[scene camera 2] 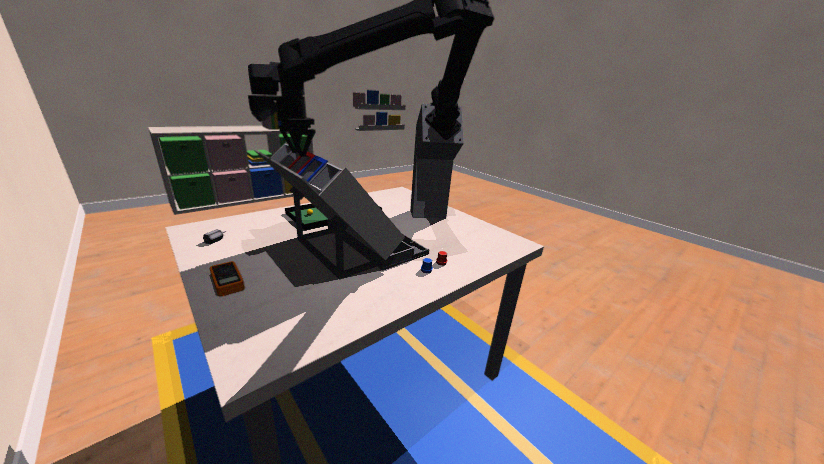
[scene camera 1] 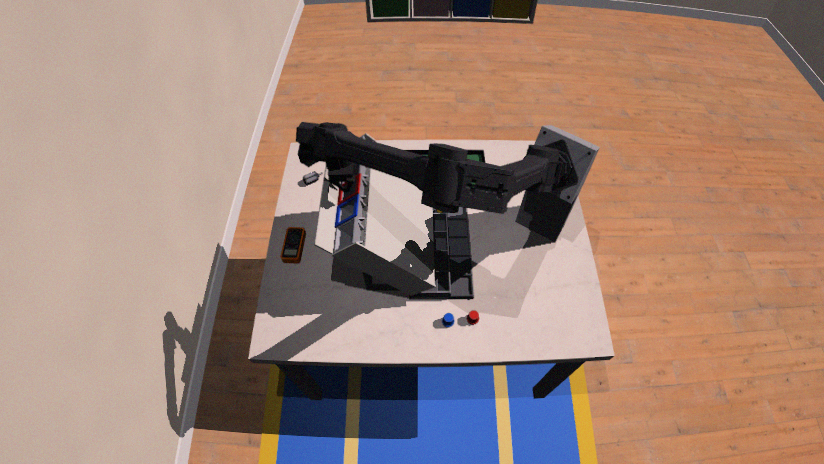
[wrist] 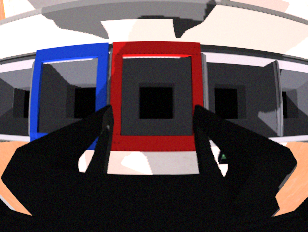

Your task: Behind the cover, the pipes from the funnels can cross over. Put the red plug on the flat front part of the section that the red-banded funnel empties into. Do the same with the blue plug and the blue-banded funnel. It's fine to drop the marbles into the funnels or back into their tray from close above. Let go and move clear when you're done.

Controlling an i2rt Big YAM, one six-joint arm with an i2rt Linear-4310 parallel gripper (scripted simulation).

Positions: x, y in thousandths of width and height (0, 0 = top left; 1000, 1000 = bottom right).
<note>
In view: the gripper (scene camera 2: 362, 333) and a grey sloped cover (scene camera 1: 484, 490).
The gripper is seen too in the wrist view (wrist: 498, 489).
</note>
